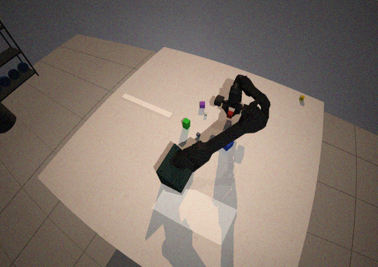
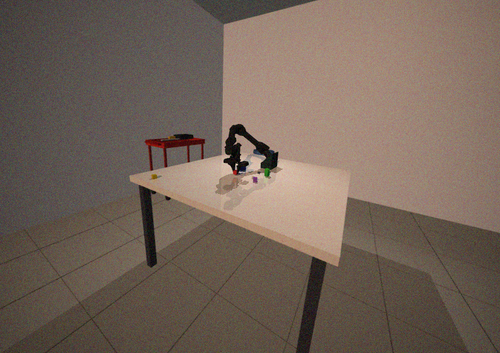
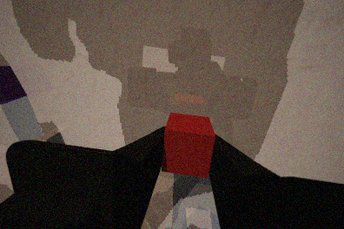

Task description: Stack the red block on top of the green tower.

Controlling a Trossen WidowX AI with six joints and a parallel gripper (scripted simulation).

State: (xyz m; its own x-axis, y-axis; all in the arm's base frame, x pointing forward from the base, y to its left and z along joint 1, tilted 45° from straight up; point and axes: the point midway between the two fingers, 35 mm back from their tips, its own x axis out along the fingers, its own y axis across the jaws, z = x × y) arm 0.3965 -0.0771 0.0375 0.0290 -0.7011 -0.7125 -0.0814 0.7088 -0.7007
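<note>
Now: the small grey block 19 cm behind my gripper tip, 10 cm to the left of it and 2 cm below it. Round my gripper tip: purple block (17 cm to the left, 1 cm below); red block (1 cm above); blue block (17 cm behind, 6 cm to the right).
</note>
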